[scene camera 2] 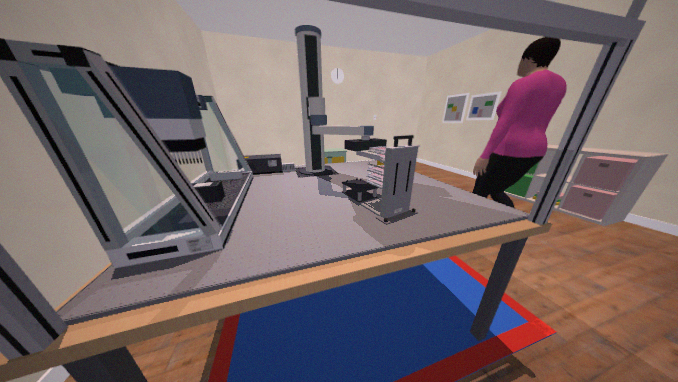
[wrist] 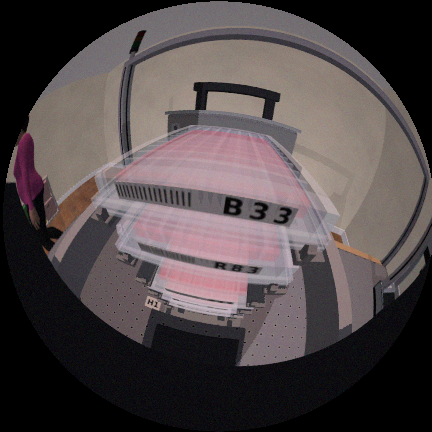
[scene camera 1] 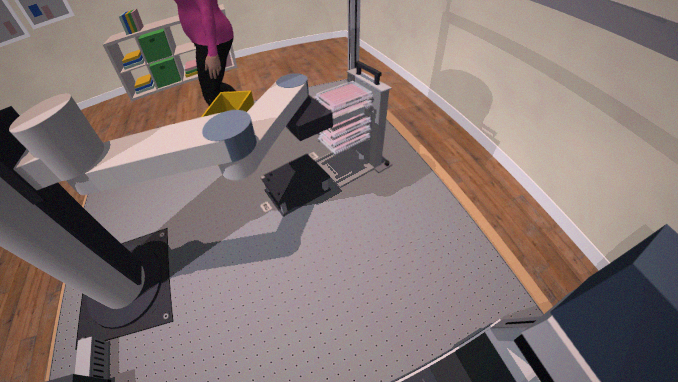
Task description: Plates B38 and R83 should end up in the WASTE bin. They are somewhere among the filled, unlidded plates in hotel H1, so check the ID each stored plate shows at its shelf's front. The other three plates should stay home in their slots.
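Where they show: gripper, between the fingertips: (wrist: 222, 167) (scene camera 1: 350, 99); arm's base, origin of its link: (scene camera 2: 315, 172) (scene camera 1: 126, 286).
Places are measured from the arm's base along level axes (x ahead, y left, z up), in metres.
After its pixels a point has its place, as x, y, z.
Note:
Hotel H1 (scene camera 1: 378, 125) @[0.822, 0.116, 0.183] (scene camera 2: 400, 180) @[0.836, 0.183, 0.169] (wrist: 185, 120) @[0.794, 0.230, 0.283] holds clear plates with pink contents. In the wrist view plate B33 (wrist: 205, 202) is at the top, with plate R83 (wrist: 200, 245) @[0.686, 0.155, 0.251] under it. Several lower plates (scene camera 1: 345, 136) @[0.727, 0.126, 0.166] (wrist: 202, 284) @[0.691, 0.156, 0.194] show beneath, their IDs unreadable, so I cannot tell which is B38. My gripper (wrist: 222, 167) @[0.762, 0.173, 0.249] reaches into the hotel front, fingers on either side at about R83's level, drawn in and shut on R83; the fingertips are partly hidden behind the plates. R83 is still at its shelf. A yellow open bin (scene camera 1: 235, 101) @[0.465, 0.461, 0.176] stands behind the arm; no label readable.
A low black stand (scene camera 1: 300, 181) @[0.581, 0.103, 0.073] (scene camera 2: 360, 188) @[0.632, 0.109, 0.073] sits in front of the hotel, under the gripper. A large dark blue enclosed machine (scene camera 1: 625, 295) @[0.698, -0.483, 0.476] (scene camera 2: 162, 95) @[0.778, -0.512, 0.444] stands at the table's other side. A person in a pink top (scene camera 1: 206, 25) (scene camera 2: 530, 110) (wrist: 27, 167) is beyond the table.

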